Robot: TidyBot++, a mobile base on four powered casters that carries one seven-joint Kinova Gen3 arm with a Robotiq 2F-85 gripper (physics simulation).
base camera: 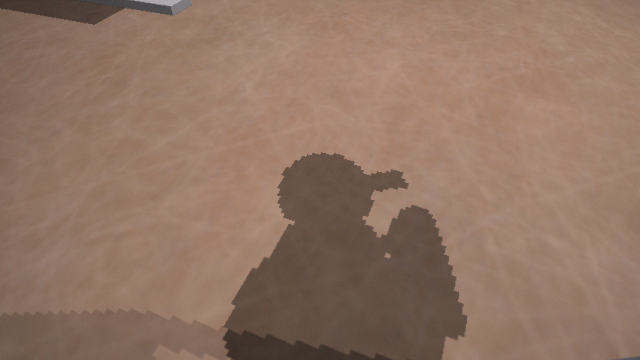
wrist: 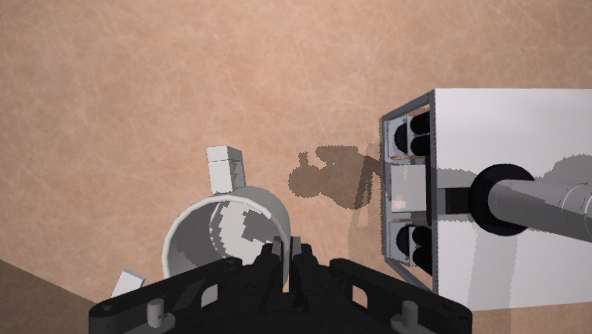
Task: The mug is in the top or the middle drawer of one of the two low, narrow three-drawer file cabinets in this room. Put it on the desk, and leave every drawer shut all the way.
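Observation:
A white mug hangs from my gripper in the wrist view, its open rim toward the camera and its handle pointing to the top of the picture. My gripper is shut on the right side of the mug's rim, with the wall between the fingertips. The mug is above the floor; its shadow falls on the floor in both views. At the top left of the base view, a light grey bottom edge shows, perhaps of a file cabinet. No drawer can be made out, and the desk does not show.
My white mobile base, with its casters and arm column, fills the right of the wrist view. A small light grey corner shows at the lower left, beside a dark shadow; what it belongs to is unclear. Brown floor spreads across both views.

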